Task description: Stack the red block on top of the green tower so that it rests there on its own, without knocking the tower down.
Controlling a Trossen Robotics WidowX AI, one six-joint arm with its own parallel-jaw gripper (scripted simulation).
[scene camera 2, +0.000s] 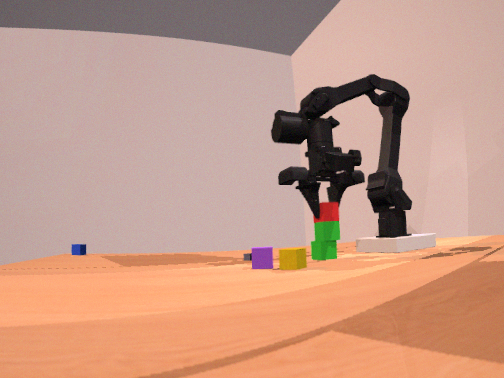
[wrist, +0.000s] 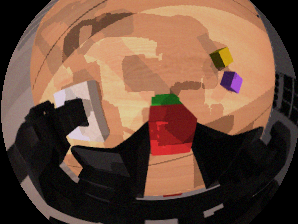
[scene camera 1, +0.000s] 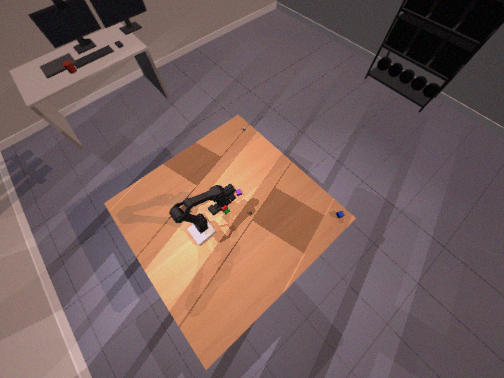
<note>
The pictures show: my gripper and a red block.
My gripper shows as well in the wrist view.
</note>
